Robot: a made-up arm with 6 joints.
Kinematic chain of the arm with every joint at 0, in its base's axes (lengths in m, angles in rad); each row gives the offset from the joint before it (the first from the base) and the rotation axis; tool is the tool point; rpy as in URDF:
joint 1: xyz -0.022 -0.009 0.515 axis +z
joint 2: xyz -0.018 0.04 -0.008 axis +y
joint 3: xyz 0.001 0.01 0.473 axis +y
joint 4: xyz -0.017 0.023 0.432 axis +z
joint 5: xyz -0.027 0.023 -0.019 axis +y
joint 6: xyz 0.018 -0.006 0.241 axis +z
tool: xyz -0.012 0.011 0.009 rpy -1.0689 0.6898 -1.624
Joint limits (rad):
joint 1: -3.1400..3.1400
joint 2: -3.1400..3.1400
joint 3: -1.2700..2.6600
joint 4: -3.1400..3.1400
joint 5: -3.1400..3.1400
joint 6: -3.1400..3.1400
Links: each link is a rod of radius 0.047 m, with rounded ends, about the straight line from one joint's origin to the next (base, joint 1, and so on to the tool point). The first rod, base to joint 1, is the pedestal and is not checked.
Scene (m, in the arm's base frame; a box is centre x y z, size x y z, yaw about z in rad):
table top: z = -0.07
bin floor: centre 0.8 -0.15 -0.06 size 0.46 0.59 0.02 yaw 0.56
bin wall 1: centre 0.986 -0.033 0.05 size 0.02 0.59 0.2 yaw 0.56
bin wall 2: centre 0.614 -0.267 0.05 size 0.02 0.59 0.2 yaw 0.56
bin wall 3: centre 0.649 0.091 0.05 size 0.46 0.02 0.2 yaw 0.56
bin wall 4: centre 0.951 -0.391 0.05 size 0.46 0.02 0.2 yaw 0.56
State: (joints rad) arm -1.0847 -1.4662 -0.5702 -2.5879 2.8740 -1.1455
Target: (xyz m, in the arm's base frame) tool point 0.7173 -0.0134 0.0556
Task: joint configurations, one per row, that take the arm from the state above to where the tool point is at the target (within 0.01 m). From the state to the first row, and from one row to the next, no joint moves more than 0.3 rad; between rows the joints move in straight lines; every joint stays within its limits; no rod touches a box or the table.
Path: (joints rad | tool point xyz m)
1: -1.3729 -1.4665 -0.5126 -2.6614 2.7666 -1.1406 | -0.1221 0.6136 0.4520
2: -1.6611 -1.4668 -0.4549 -2.7350 2.6592 -1.1357 | 0.0512 0.6221 0.4318
3: -1.9493 -1.4671 -0.3973 -2.8085 2.5517 -1.1308 | 0.2275 0.5863 0.4109
4: -2.2375 -1.4674 -0.3396 -2.8821 2.4443 -1.1258 | 0.3960 0.5033 0.3909
5: -2.5257 -1.4677 -0.2820 -2.9556 2.3369 -1.1209 | 0.5438 0.3724 0.3732
6: -2.8139 -1.4681 -0.2244 -3.0292 2.2295 -1.1160 | 0.6559 0.1972 0.3591
7: -3.1020 -1.4684 -0.1667 -3.1027 2.1221 -1.1111 | 0.7173 -0.0134 0.3501
8: -3.0978 -1.6454 -0.1192 -3.1214 1.9196 -1.0985 | 0.7277 -0.0125 0.2011
9: -3.0935 -1.8224 -0.0717 -3.1400 1.7172 -1.0859 | 0.7173 -0.0134 0.0556

